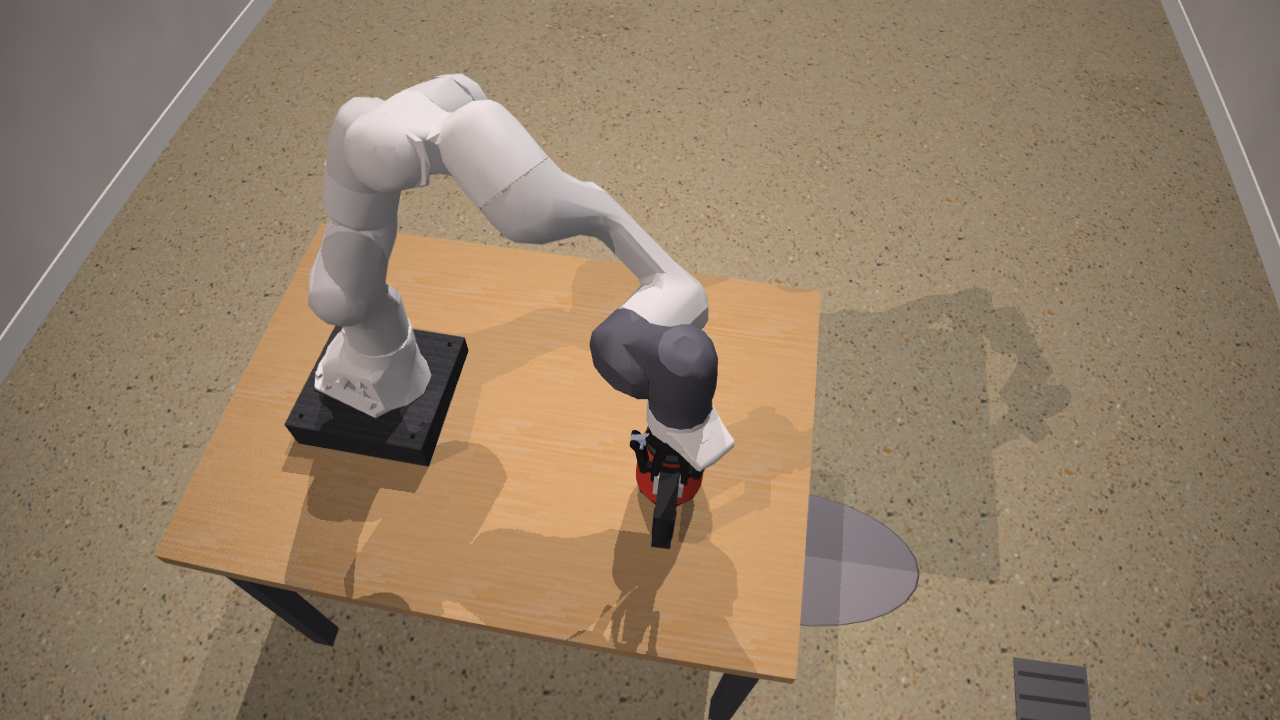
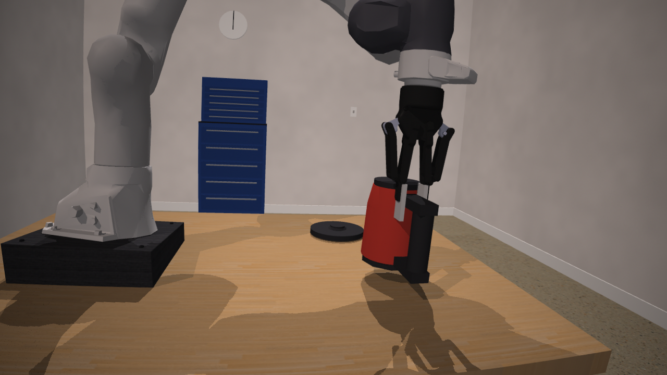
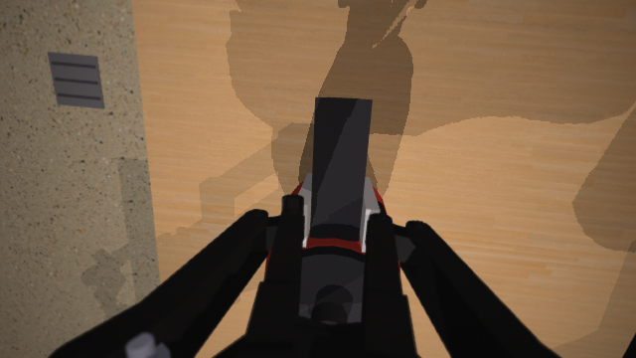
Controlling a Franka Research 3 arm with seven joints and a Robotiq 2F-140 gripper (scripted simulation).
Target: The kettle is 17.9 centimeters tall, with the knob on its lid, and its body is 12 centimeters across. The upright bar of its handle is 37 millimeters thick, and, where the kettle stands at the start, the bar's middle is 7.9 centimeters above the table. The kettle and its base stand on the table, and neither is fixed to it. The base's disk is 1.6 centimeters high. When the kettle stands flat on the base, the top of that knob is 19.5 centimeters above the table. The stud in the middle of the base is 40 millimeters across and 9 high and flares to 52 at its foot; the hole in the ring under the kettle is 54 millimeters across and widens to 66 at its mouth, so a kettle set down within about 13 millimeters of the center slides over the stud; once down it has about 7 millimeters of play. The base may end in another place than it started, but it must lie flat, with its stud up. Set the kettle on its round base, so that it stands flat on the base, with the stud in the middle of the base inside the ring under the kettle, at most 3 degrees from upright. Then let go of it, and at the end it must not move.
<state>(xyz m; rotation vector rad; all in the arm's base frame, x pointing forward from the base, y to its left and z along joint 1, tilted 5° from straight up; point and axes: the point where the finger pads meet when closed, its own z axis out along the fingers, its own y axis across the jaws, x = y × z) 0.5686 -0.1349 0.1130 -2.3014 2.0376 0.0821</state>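
The kettle lies 50 mm below my hand and 30 mm to the left of it. Round my hand: round black base 370 mm to the left, 160 mm below, 90 mm behind.
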